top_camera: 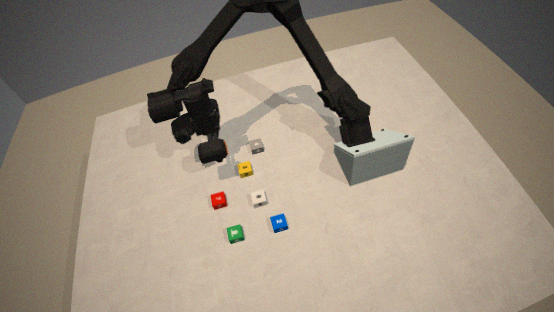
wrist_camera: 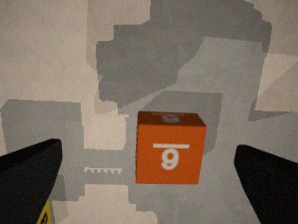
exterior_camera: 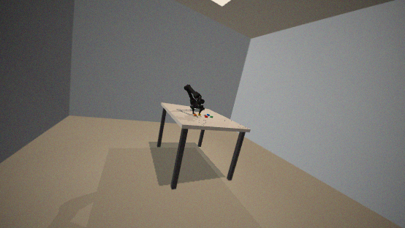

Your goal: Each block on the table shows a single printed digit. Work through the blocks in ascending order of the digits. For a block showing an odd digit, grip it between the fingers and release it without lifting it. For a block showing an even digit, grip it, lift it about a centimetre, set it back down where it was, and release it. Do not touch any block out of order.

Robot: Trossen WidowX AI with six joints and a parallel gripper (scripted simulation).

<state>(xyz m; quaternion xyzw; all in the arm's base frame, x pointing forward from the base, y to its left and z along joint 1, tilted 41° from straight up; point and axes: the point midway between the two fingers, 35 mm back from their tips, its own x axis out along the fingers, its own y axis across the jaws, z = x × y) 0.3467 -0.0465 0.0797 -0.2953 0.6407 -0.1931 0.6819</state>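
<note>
My gripper tip is now 10 mm to the left of the orange block and 10 mm above it. Also, from my gripper tip: grey block (100 mm behind, 10 mm below); yellow block (70 mm to the left, 70 mm behind, 10 mm below); red block (150 mm to the left, 10 mm below, 10 mm ahead).
</note>
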